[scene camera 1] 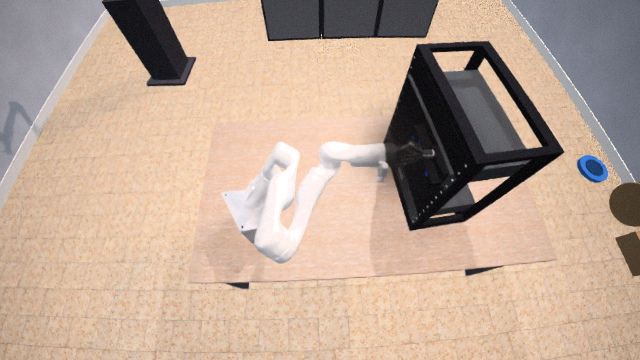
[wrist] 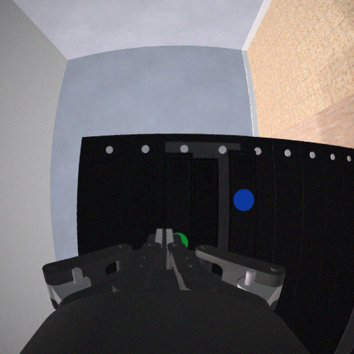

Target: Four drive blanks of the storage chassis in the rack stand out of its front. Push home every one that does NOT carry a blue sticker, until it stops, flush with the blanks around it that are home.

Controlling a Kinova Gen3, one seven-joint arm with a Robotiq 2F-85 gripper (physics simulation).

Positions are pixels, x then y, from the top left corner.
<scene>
The gripper shows in scene camera 1 and in the wrist view. A black rack shows in scene camera 1 (456, 110) and in the wrist view (277, 200). One and the same spot on the gripper: (wrist: 163, 250) is (scene camera 1: 423, 156).
</scene>
